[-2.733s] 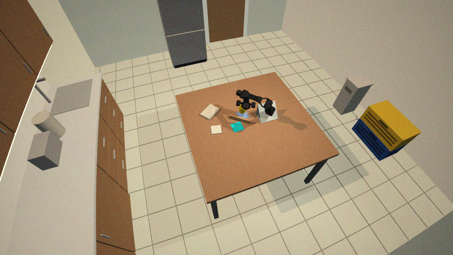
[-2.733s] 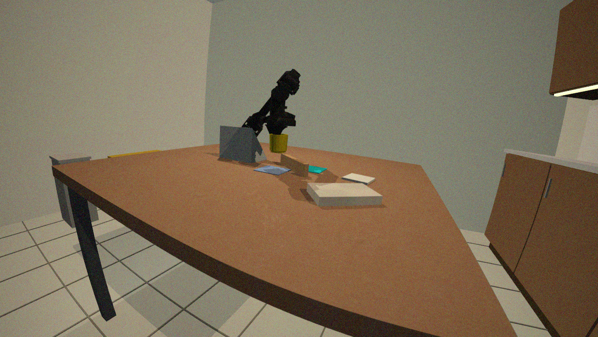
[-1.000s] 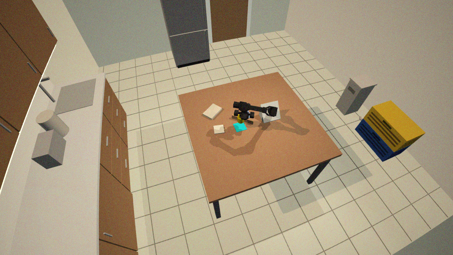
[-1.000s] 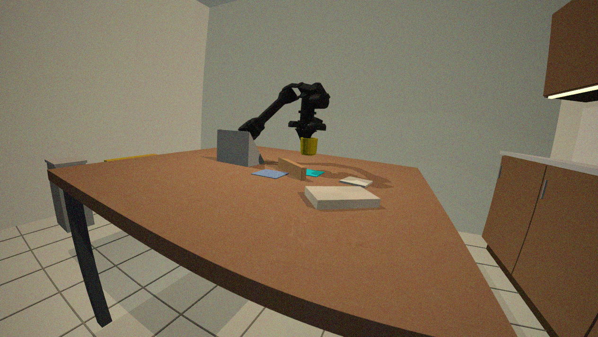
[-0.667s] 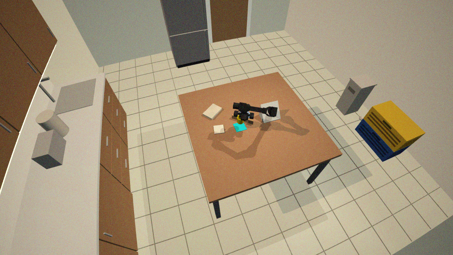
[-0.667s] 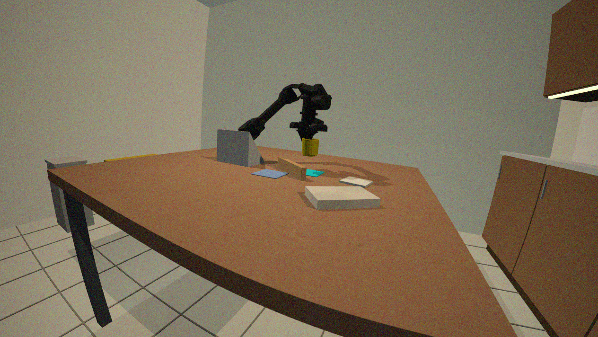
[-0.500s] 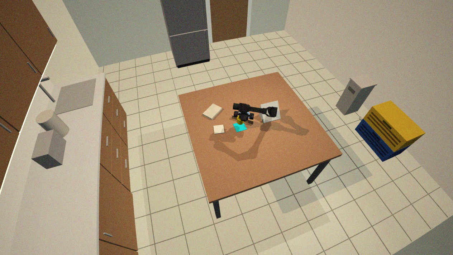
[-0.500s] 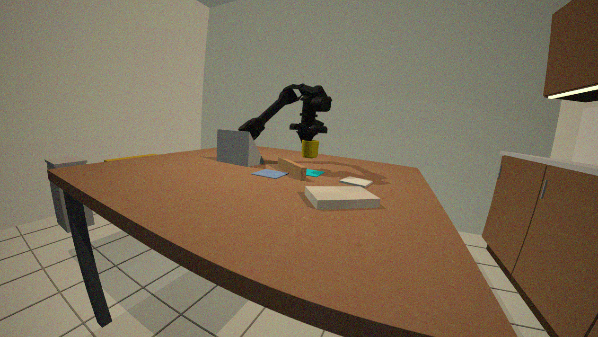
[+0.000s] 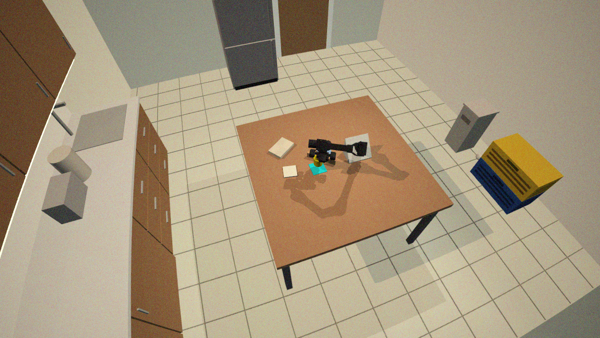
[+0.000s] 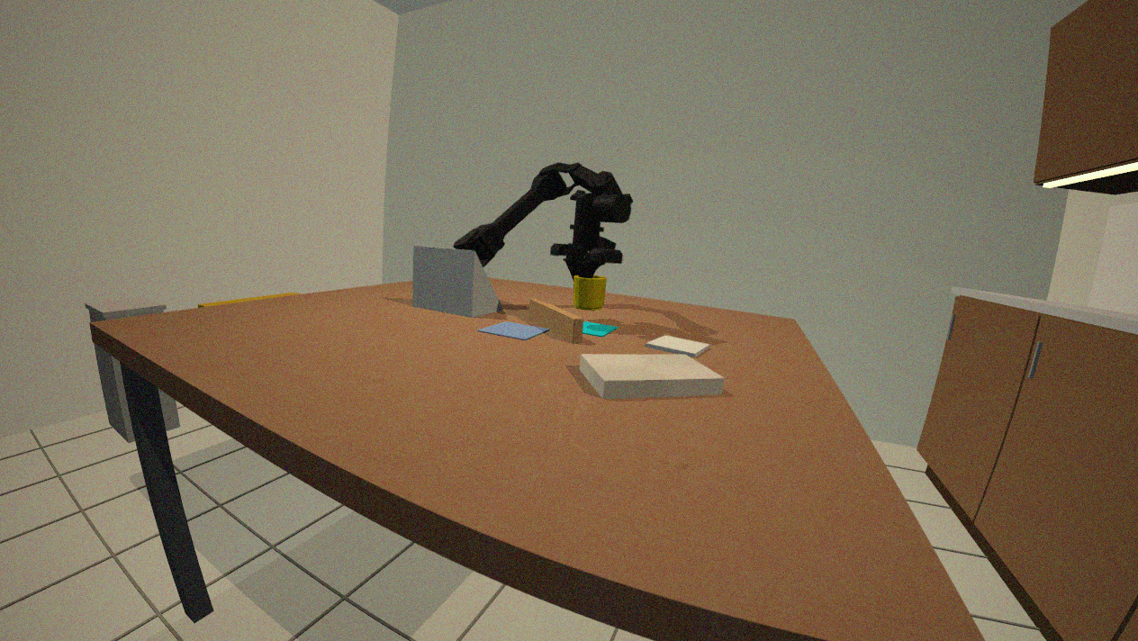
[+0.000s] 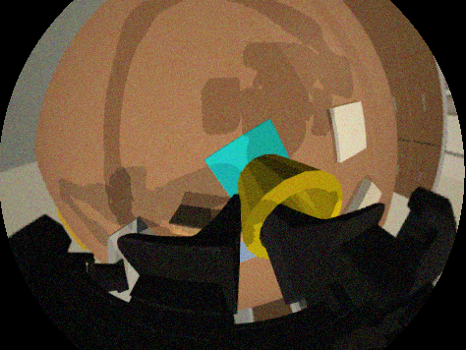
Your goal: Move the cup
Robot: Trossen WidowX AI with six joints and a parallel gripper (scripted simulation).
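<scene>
My gripper tip is now 9 cm above the cyan pad, 2 cm to the left of it and 2 cm short of it. Also, from my gripper tip: low wooden bar (7 cm to the right, 6 cm below, 4 cm behind); yellow cup (2 cm to the right, 2 cm ahead); pale blue pad (13 cm to the right, 10 cm behind, 9 cm below).
</scene>
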